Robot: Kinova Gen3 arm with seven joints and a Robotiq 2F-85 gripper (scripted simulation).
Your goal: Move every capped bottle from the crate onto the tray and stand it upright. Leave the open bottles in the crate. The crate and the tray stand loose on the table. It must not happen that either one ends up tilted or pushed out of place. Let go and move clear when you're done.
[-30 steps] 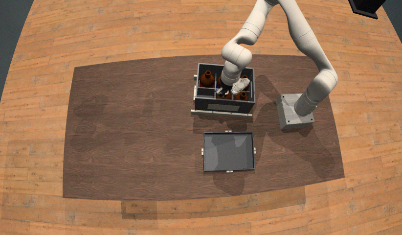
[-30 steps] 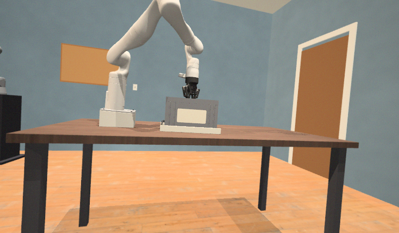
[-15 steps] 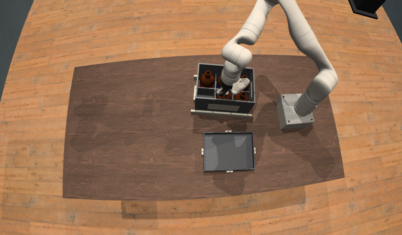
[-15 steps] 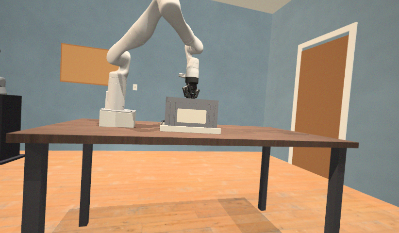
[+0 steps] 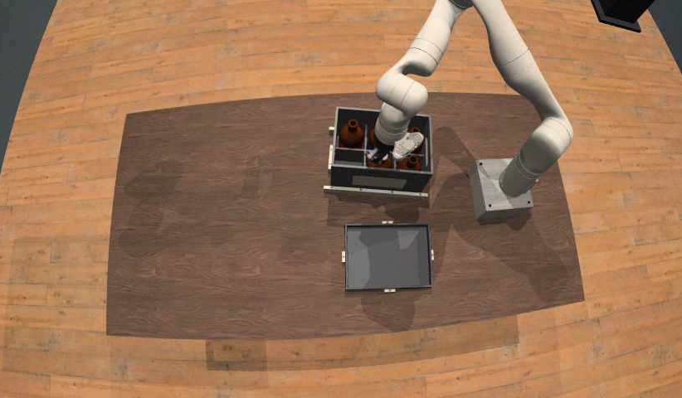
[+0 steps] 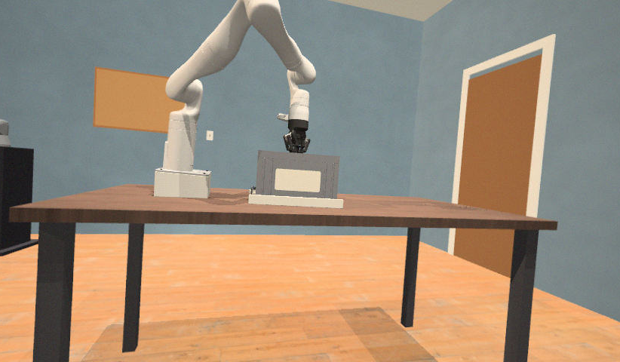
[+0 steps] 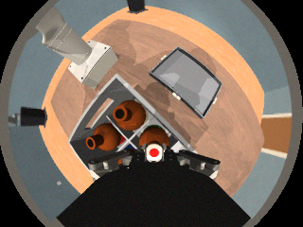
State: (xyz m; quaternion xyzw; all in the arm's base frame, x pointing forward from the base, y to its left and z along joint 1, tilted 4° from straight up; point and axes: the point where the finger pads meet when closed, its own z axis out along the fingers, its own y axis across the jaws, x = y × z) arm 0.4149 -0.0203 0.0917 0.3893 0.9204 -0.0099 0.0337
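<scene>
Right now the capped bottle is 70 mm below my hand. Also, from my hand: grey tray: 250 mm to the left, 150 mm below, 40 mm behind; crate: 80 mm below, 40 mm to the right.
</scene>
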